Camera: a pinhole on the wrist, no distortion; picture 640 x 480 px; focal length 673.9 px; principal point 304.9 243.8 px. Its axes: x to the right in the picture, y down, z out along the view. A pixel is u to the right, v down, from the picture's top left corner.
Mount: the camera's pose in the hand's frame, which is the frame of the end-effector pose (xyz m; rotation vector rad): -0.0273 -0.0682 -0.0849 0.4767 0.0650 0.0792
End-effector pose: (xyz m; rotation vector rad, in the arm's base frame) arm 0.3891 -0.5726 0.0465 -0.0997 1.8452 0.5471
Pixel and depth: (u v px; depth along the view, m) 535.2 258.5 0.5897
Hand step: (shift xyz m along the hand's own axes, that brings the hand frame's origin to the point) 0.2201 -0.3070 0.4350
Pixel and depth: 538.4 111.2 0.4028
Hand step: 0.1490 -0.3091 0.2296
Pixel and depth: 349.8 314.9 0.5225
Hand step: 0.0463 -0.2542 0.4022
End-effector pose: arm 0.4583 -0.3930 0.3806 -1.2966 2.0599 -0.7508
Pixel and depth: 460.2 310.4 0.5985
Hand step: 0.1548 -0.2759 0.4669
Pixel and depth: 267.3 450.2 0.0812
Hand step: -0.0267 -0.0836 -0.0013
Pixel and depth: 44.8 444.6 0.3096
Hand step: -0.1267 -0.1384 0.2373
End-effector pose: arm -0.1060 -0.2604 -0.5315 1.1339 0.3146 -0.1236
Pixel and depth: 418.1 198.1 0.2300
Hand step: 0.0307 -0.1833 0.1101
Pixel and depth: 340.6 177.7 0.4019
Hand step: 0.0288 -0.2842 0.2523
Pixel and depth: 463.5 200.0 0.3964
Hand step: 0.0992 -0.2631 0.2506
